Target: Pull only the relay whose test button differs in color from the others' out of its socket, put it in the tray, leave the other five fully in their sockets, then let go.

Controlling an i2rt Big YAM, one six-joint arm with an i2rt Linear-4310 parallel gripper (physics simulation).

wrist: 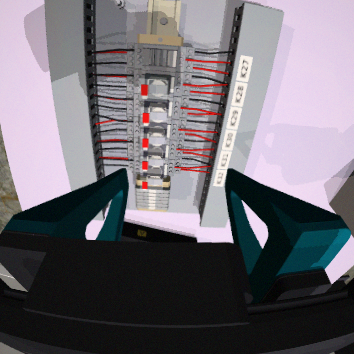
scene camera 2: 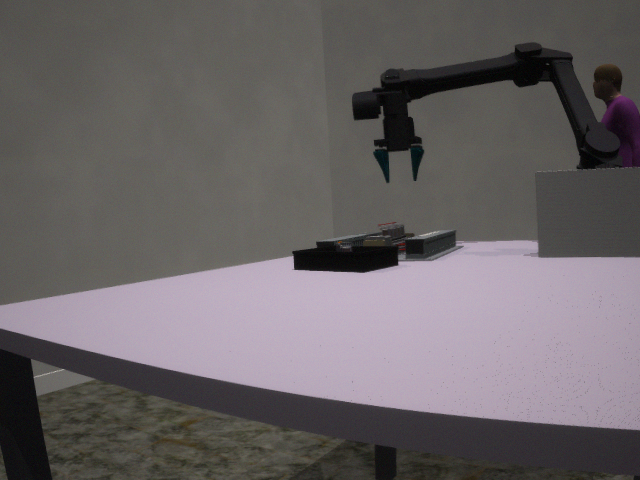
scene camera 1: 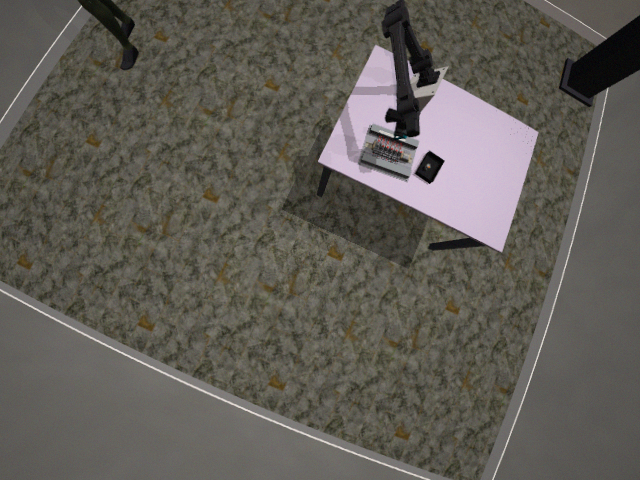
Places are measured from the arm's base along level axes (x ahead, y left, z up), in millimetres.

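Pixels of known places: gripper, fingertip midpoint: [wrist: 176, 176] [scene camera 2: 401, 181] [scene camera 1: 396, 134]; arm's base, link origin: [scene camera 2: 605, 202] [scene camera 1: 428, 80].
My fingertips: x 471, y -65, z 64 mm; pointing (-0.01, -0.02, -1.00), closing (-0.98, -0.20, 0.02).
Ahead of a thing's pixels: the offset from my fingertips to its top centre. "spot": to the spot under its first point. Level surfaces: height alone.
My gripper [scene camera 1: 401, 137] [scene camera 2: 401, 181] [wrist: 176, 176] is open and empty, pointing down high above the far side of the relay panel [scene camera 1: 386, 167] [wrist: 187, 202]. In the wrist view, several relays with red buttons, such as this relay {dx +26, dy -28, dz -93 mm} [wrist: 158, 87], sit in a row of sockets. The socket at the top end {spot: dx +27, dy -55, dz -139 mm} [wrist: 160, 57], beside label K27, holds no relay. A small relay {dx +5, dy +272, dz -116 mm} [scene camera 1: 428, 166] with an orange spot lies in the black tray {dx -7, dy +290, dz -128 mm} [scene camera 1: 436, 159] [scene camera 2: 330, 261] [wrist: 162, 237]. Its exact pose is too small to tell.
Grey wire ducts {dx -78, dy +18, dz -120 mm} [wrist: 250, 107] [scene camera 2: 430, 244] flank the relay row, with red and black wires running to it. The tray stands beside the panel on the pink table {dz -163 mm} [scene camera 1: 478, 165] [scene camera 2: 248, 320]. A grey block [scene camera 2: 584, 214] stands under the arm's base.
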